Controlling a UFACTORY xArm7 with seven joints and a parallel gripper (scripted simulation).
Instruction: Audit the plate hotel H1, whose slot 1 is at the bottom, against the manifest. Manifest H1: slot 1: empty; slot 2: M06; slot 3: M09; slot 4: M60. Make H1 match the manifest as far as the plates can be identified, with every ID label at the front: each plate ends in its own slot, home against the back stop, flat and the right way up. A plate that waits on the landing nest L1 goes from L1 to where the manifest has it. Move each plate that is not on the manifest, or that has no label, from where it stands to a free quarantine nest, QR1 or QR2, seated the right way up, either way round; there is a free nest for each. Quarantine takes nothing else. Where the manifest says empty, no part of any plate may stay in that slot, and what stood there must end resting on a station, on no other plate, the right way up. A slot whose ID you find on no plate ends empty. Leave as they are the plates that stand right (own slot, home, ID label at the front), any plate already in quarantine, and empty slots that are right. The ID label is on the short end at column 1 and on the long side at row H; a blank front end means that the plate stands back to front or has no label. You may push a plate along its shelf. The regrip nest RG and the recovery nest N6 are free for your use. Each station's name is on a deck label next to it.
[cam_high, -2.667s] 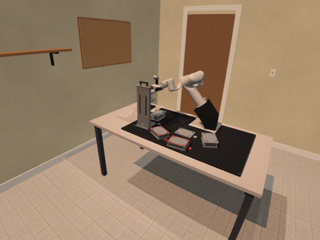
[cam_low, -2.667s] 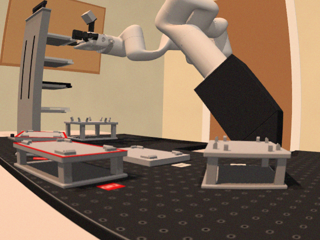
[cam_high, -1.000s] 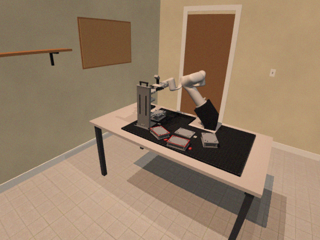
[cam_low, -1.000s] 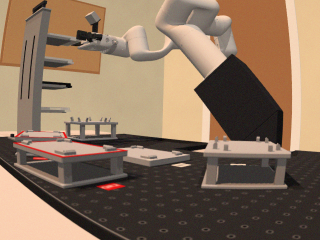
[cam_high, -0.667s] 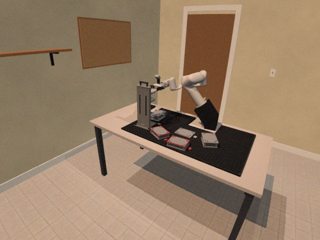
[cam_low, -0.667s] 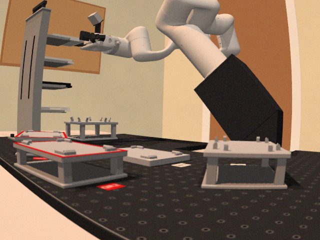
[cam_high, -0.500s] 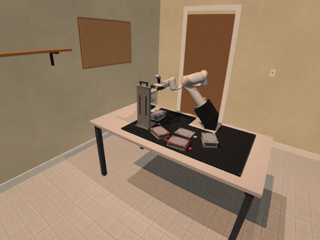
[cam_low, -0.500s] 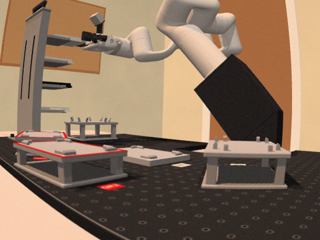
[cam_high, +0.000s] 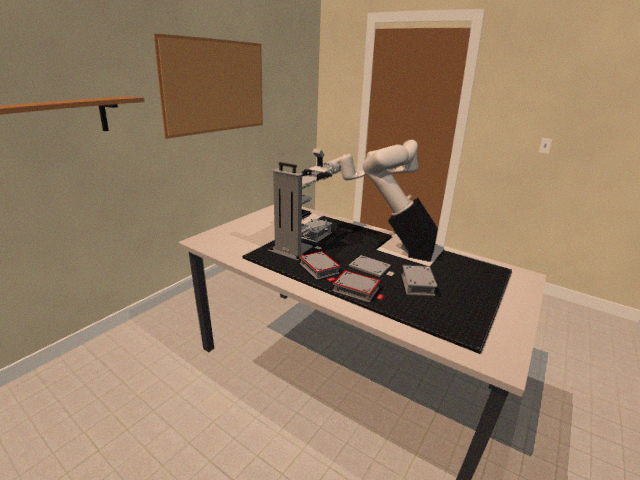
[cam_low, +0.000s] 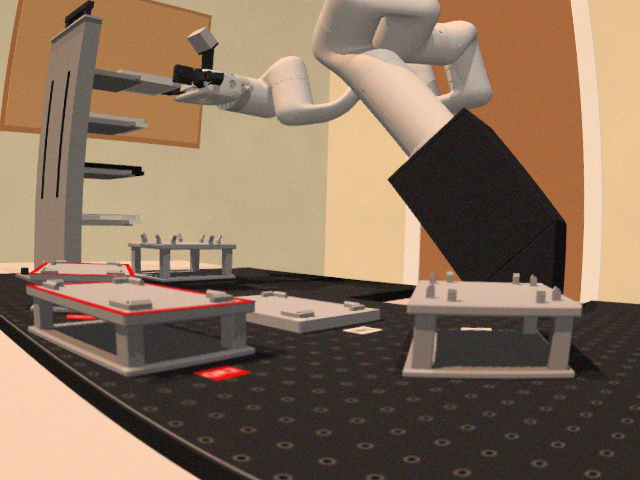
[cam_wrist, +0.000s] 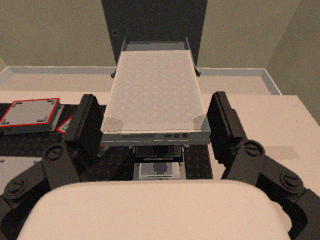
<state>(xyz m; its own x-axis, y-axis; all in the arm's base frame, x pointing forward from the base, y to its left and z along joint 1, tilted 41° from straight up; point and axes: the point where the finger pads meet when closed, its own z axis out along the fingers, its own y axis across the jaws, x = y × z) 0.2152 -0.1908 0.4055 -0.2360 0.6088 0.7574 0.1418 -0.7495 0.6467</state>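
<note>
Right now my hand is 50 mm short of the pale plate, 20 mm above it and 10 mm to the right of it. The rest, counted from my hand: hotel tower (190 mm ahead, 150 mm below, 30 mm to the left); then black plate (170 mm below, 120 mm ahead, 20 mm to the left); then clear plate (250 mm below, 120 mm ahead, 20 mm to the left).
</note>
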